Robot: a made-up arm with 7 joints.
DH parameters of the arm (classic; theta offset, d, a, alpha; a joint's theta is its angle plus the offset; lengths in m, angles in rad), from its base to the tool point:
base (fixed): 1.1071 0 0.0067 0
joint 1: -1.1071 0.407 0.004 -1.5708
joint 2: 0 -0.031 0.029 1.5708
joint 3: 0 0.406 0.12 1.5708
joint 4: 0 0.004 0.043 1.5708
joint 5: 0 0.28 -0.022 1.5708
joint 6: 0 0.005 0.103 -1.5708
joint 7: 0 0.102 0.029 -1.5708
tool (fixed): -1.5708 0.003 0 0
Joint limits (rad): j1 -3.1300..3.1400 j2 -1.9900..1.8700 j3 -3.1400..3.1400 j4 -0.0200..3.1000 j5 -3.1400..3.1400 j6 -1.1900..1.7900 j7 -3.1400..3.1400
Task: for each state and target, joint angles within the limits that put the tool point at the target. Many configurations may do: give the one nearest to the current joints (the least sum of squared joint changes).
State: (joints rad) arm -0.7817 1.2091 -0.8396 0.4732 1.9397 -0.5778 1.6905
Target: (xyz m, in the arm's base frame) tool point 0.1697 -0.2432 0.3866
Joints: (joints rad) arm -0.1012 0.9977 -0.6792 0.3982 2.0360 -0.8878 1.6602
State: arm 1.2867 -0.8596 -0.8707 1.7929 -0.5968 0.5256 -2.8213
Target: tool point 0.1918 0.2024 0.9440
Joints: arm 1.5422 -0.7390 -0.3099 1.1696 -0.5776 0.6124 -2.7912
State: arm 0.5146 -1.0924 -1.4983 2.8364 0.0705 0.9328 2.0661
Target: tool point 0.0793 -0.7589 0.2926
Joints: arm 1.0074 -1.5904 -1.8176 2.2294 0.0323 1.2172 2.1097
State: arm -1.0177 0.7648 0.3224 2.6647 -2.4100 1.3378 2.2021
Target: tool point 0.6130 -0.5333 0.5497
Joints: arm -0.7018 1.0870 0.4409 2.5450 -2.3471 1.5816 2.2939
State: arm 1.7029 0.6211 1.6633 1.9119 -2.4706 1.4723 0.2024
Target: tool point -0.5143 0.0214 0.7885
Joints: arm 1.6912 0.5577 1.9700 1.2340 -2.4143 1.2757 0.1929
